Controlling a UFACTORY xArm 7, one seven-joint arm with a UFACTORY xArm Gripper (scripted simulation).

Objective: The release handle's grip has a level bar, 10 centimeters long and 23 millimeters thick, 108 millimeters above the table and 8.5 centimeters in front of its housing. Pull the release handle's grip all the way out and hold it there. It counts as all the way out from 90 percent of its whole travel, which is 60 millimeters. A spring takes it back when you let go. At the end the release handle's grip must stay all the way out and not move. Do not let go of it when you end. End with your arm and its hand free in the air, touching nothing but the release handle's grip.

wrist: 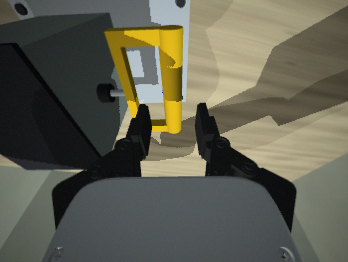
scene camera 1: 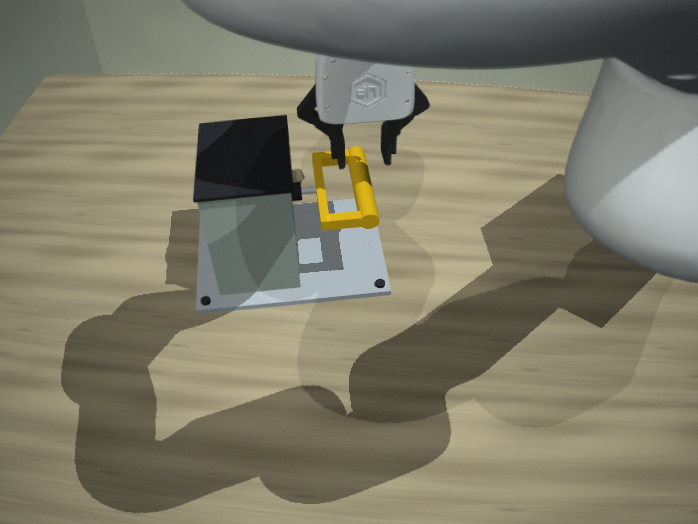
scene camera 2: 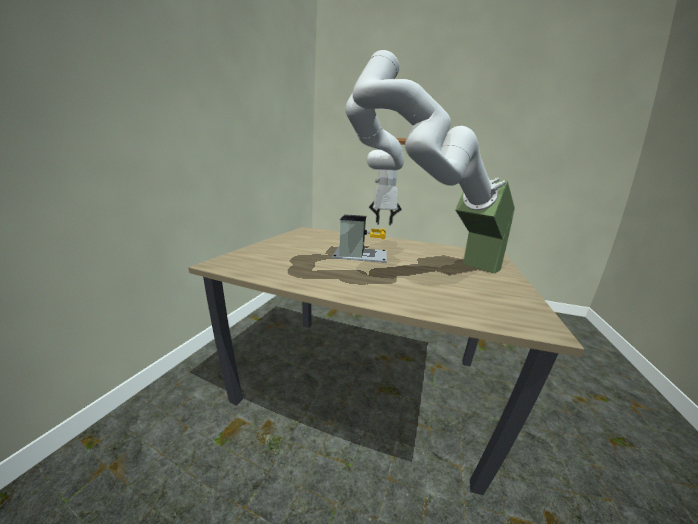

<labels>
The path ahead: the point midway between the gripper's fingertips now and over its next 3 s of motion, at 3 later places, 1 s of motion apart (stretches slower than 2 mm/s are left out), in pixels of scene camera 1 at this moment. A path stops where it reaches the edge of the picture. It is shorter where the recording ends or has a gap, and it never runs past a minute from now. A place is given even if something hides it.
My gripper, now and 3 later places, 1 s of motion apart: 363,159; 362,173; 362,181; 362,196
</labels>
